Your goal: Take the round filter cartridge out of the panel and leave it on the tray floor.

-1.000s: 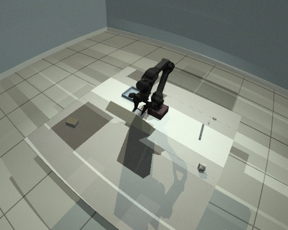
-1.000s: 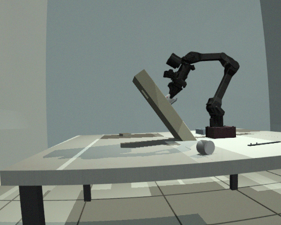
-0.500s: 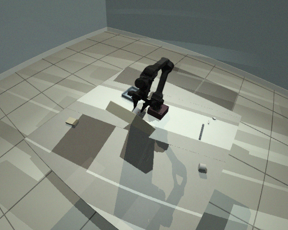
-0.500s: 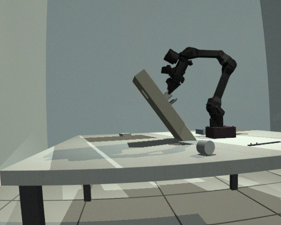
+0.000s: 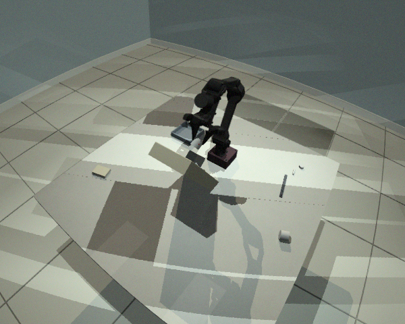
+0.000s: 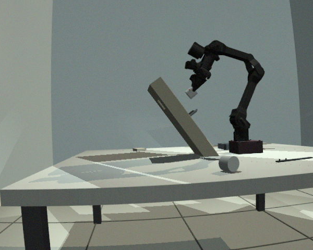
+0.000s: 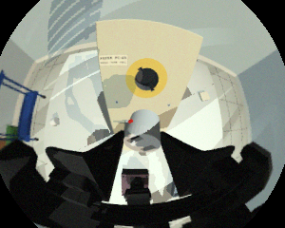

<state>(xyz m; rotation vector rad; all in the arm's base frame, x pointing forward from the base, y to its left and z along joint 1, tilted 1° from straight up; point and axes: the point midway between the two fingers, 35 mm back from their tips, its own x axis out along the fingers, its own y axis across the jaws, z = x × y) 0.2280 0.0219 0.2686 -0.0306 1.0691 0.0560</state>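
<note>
Now: the tray 29 cm behind my gripper tip, 31 cm to the right of it and 29 cm below it. The rest, counted from my gripper tip: round filter cartridge: right at my gripper tip; tan pad: 27 cm ahead, 46 cm to the right, 29 cm below.
</note>
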